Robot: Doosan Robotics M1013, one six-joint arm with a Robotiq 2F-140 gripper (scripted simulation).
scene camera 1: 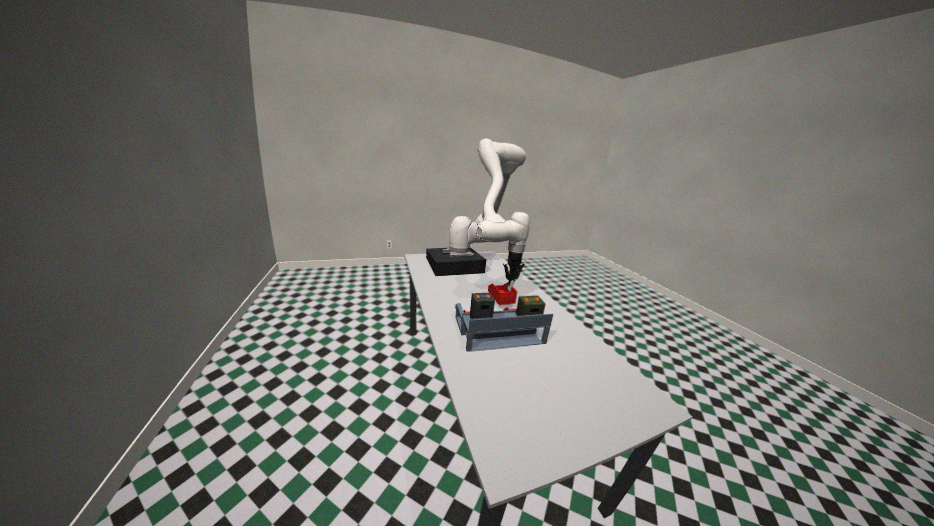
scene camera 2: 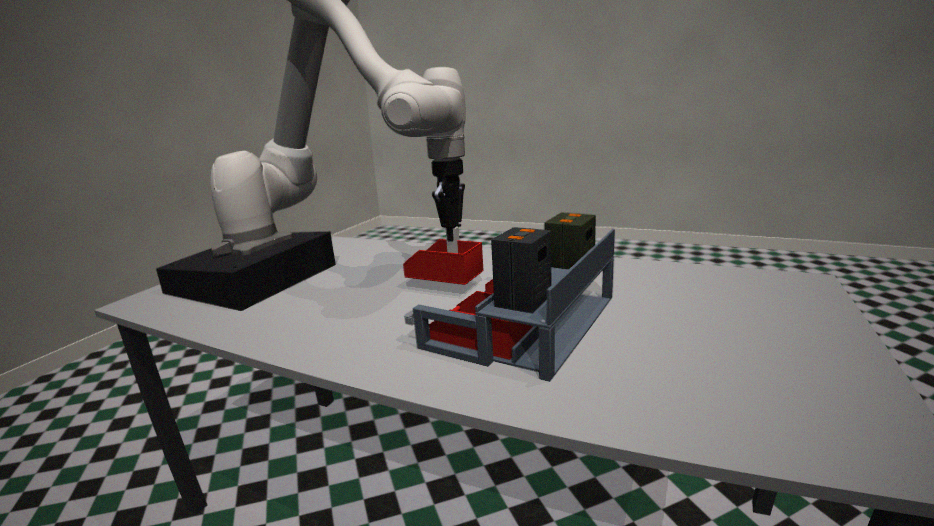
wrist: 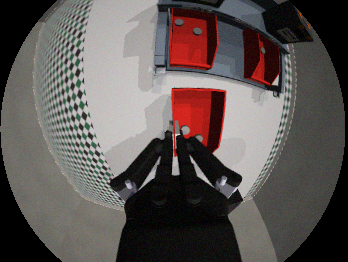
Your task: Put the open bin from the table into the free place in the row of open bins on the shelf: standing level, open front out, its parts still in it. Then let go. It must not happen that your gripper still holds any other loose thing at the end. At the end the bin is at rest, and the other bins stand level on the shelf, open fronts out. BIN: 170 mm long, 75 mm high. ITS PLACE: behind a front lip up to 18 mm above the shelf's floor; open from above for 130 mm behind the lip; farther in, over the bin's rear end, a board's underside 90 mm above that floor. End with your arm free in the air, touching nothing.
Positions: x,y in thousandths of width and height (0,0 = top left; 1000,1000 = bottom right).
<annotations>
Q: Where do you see a red open bin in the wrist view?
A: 573,197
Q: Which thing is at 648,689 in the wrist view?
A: My gripper.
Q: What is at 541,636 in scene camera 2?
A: A red open bin.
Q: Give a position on a red open bin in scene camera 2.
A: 465,503
</annotations>
